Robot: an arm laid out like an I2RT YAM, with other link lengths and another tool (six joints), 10 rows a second.
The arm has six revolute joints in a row. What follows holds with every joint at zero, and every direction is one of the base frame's.
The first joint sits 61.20 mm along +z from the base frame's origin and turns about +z.
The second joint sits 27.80 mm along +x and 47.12 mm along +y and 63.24 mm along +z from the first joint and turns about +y.
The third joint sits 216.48 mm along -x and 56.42 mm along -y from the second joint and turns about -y.
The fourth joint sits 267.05 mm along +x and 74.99 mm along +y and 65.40 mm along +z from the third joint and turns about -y.
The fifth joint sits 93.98 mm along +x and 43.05 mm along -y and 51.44 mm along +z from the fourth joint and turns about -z.
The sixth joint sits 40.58 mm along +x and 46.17 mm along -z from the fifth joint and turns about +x.
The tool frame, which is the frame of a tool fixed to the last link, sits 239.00 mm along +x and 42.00 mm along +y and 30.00 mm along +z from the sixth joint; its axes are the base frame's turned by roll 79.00, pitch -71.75 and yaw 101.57 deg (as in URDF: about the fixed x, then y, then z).
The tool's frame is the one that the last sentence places.
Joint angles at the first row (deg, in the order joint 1, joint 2, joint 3, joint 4, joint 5, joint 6):
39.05 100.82 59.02 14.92 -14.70 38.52
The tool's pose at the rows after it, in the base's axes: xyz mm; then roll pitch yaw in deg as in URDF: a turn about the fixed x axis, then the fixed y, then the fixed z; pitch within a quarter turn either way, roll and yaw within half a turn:
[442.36 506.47 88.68 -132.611 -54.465 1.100]
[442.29 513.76 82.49 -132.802 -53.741 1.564]
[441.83 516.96 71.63 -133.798 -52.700 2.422]
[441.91 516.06 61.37 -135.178 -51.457 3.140]
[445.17 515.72 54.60 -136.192 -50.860 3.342]
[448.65 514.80 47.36 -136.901 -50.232 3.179]
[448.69 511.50 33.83 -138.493 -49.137 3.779]
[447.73 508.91 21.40 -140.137 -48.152 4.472]
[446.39 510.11 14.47 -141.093 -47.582 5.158]
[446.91 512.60 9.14 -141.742 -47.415 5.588]
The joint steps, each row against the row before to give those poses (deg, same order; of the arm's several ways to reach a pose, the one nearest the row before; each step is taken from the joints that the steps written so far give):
0.68 1.98 1.77 -0.22 0.02 0.44
0.52 1.97 1.67 -0.22 0.03 0.44
0.31 1.60 1.00 -0.52 0.13 0.28
0.10 0.76 0.59 -1.25 0.37 0.33
0.07 1.03 0.94 -0.72 0.63 0.22
0.02 1.07 0.70 -0.31 0.61 0.41
0.07 0.85 0.00 -0.59 0.66 0.24
0.22 0.74 0.07 -0.72 0.79 0.20
0.30 0.79 0.59 -0.63 0.37 0.04
0.31 1.14 0.85 -0.11 0.43 0.00

